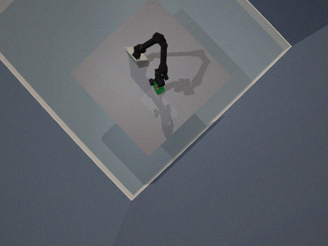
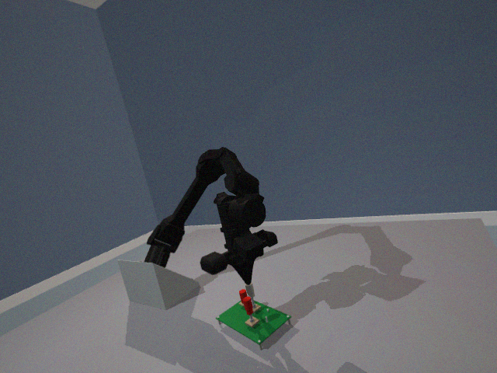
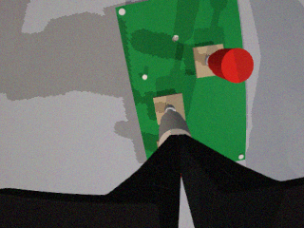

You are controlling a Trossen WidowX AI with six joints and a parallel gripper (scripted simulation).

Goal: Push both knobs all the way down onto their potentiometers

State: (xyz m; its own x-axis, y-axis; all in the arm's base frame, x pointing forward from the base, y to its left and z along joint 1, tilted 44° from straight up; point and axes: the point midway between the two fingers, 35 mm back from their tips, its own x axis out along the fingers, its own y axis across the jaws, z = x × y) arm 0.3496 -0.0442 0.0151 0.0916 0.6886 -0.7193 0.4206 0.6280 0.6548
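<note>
My gripper tip is now 20 mm above the pale knob. Also, from my gripper tip: red knob (20 mm ahead, 50 mm to the right, 30 mm below).
</note>
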